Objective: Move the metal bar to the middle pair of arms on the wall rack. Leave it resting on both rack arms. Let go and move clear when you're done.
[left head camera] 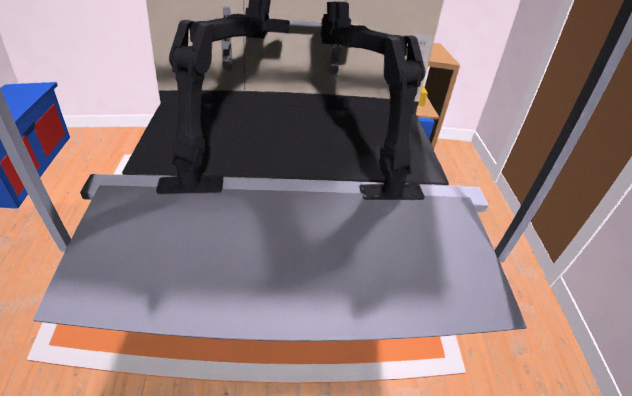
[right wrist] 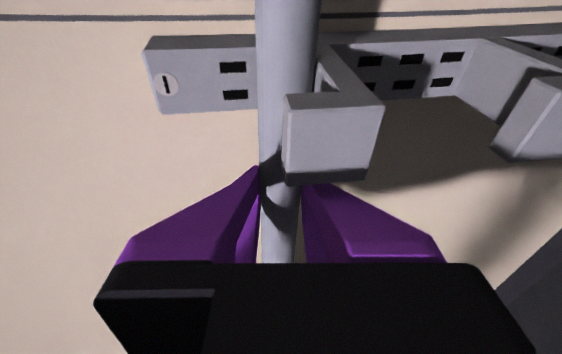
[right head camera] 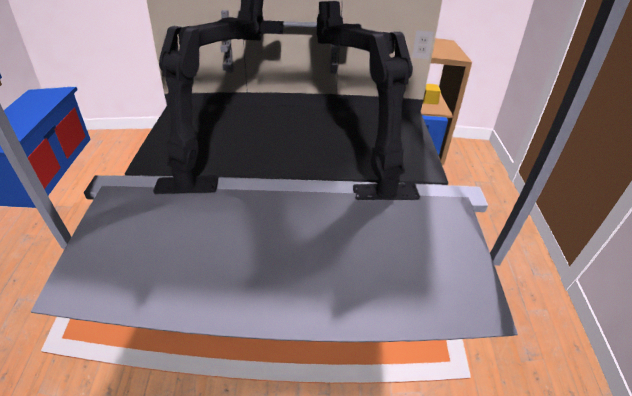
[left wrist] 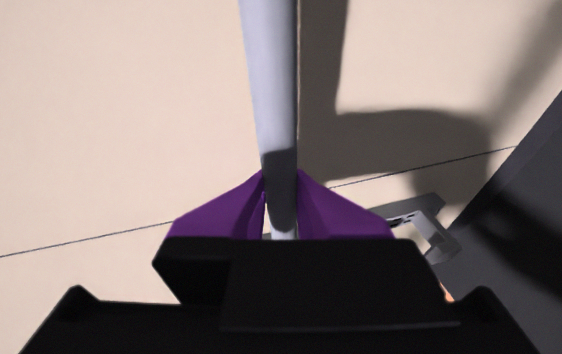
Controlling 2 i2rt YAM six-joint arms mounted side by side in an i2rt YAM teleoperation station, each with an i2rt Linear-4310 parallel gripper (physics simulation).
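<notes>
The metal bar [left head camera: 305,24] [right head camera: 300,24] [left wrist: 275,100] [right wrist: 285,50] is a pale grey tube held level in front of the wall. My left gripper [left wrist: 280,176] is shut on it. My right gripper [right wrist: 280,176] is shut on it too, close beside a rack arm. The wall rack has a left rail [left head camera: 227,52] [right head camera: 227,56] and a right rail [left head camera: 335,57] [right head camera: 334,60] [right wrist: 200,75]. In the right wrist view, the bar passes partly behind the lip of the arm [right wrist: 330,137] nearest the screwed rail end. The left wrist view shows part of the rack [left wrist: 430,205]. Contact with the arms cannot be told.
Another rack arm [right wrist: 530,115] stands to the right in the right wrist view. A black mat [left head camera: 290,135] [right head camera: 295,135] lies below the wall. A wooden shelf [left head camera: 447,62] [right head camera: 455,52] stands to its right and a blue cabinet [left head camera: 25,105] [right head camera: 37,107] at the far left.
</notes>
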